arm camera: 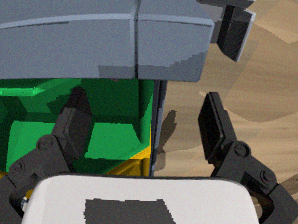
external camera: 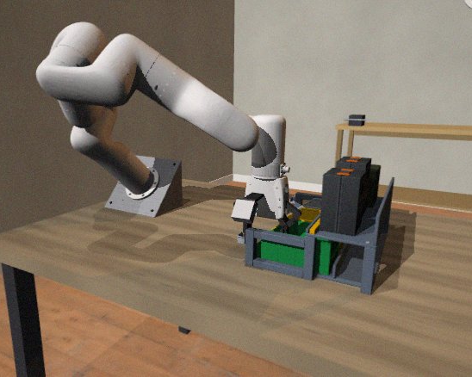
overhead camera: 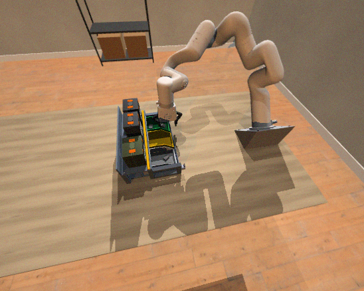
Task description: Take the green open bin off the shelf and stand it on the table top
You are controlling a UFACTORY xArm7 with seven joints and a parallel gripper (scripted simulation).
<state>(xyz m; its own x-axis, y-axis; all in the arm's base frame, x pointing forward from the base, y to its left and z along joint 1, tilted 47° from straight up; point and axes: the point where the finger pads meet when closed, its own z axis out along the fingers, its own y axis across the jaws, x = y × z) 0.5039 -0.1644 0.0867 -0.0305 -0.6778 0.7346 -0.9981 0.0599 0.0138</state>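
Right now my hand is 8 cm short of the green open bin. From my hand the other things lie so: yellow bin: 11 cm to the left, 8 cm ahead; grey bin: 22 cm to the left, 9 cm ahead.
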